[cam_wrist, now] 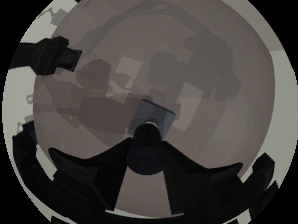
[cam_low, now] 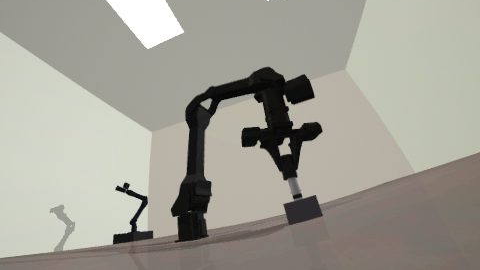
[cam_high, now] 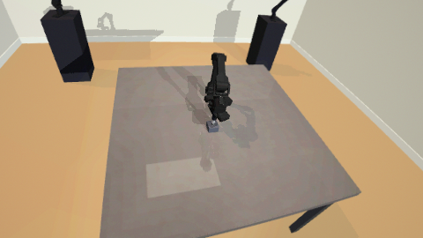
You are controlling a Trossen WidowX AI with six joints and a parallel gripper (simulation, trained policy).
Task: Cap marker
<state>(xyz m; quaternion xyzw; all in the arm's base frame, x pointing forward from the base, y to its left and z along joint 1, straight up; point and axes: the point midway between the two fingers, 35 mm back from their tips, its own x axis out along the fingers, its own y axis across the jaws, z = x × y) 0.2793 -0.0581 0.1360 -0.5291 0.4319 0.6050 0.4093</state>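
Now: the holder block 8 cm below my gripper tip. Round my gripper tip: cap: 1 cm above.
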